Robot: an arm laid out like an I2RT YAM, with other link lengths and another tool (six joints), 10 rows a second.
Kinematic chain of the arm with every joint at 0, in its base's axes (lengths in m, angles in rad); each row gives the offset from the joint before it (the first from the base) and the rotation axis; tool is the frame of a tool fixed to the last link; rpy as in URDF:
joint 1: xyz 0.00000 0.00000 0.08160 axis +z
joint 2: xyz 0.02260 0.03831 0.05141 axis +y
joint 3: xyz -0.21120 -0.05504 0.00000 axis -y
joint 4: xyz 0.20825 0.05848 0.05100 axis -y
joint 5: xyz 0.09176 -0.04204 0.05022 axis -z
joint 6: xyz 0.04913 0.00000 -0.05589 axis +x
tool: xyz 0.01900 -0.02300 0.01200 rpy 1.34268 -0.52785 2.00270
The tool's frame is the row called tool.
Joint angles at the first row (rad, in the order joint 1, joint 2, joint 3, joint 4, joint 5, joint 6):
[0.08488 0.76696 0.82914 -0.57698 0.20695 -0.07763]
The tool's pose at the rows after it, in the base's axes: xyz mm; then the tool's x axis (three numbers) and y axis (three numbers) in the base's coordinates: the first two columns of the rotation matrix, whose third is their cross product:
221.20 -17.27 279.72 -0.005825 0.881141 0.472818 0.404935 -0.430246 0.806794
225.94 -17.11 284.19 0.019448 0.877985 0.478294 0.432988 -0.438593 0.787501
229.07 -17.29 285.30 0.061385 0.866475 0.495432 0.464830 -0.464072 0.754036
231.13 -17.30 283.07 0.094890 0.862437 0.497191 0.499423 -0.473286 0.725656
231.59 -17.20 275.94 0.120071 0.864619 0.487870 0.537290 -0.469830 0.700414
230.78 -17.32 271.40 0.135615 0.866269 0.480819 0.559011 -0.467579 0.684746
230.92 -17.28 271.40 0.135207 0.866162 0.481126 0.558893 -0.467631 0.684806
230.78 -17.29 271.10 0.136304 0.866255 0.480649 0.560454 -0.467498 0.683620
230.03 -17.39 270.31 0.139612 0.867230 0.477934 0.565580 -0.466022 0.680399
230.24 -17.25 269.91 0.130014 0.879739 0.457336 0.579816 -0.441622 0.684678
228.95 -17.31 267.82 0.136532 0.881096 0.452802 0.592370 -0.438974 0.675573
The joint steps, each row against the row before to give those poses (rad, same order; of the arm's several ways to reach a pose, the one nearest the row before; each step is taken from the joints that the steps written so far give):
[0.00001 0.05113 0.05419 -0.02633 0.00230 0.00001]
[-0.00003 0.05571 0.06752 -0.05302 0.00112 0.01257]
[0.00003 0.05414 0.06409 -0.06716 0.00040 0.03320]
[-0.00004 0.04121 0.04005 -0.05339 -0.00003 0.01448]
[0.00005 0.02443 0.00647 -0.03469 -0.00072 -0.00035]
[-0.00005 0.00989 0.00001 -0.02177 0.00073 -0.00042]
[0.00003 0.00040 0.00001 0.00076 -0.00037 0.00002]
[0.00001 0.00039 -0.00001 -0.00189 0.00001 0.00001]
[-0.00002 -0.00004 -0.00002 -0.00726 0.00075 -0.00116]
[-0.00002 0.00190 -0.00001 -0.00419 0.00342 -0.02710]
[0.00001 0.00194 0.00001 -0.01524 -0.00037 -0.00190]

